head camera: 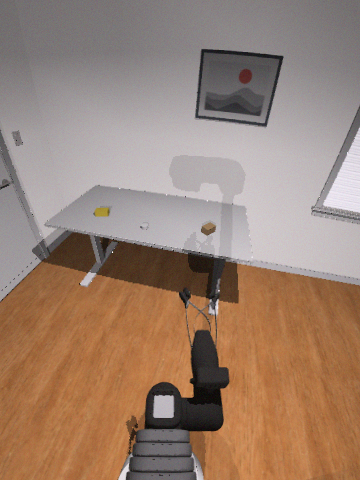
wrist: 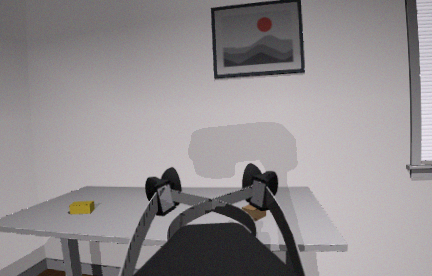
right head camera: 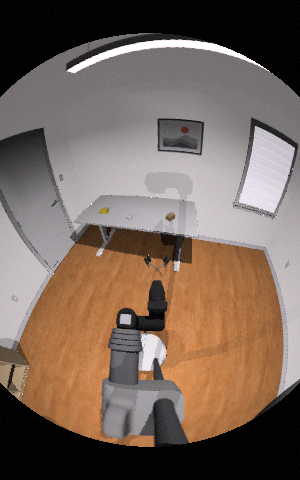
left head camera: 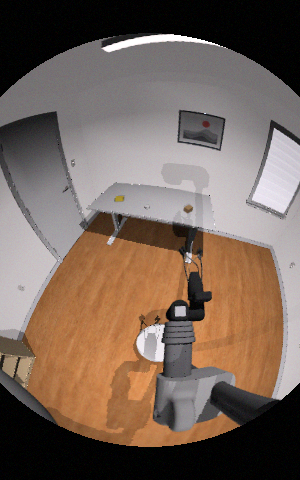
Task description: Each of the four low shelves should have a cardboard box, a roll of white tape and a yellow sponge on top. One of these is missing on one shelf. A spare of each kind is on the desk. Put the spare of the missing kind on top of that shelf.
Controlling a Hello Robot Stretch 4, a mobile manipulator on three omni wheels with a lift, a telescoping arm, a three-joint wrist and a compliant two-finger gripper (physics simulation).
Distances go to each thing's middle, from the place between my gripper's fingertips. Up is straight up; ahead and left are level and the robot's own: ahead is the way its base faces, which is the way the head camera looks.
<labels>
I see my gripper 133 cm short of the framed picture [head camera: 234, 86], 56 cm below it and 33 cm to the left of it.
</labels>
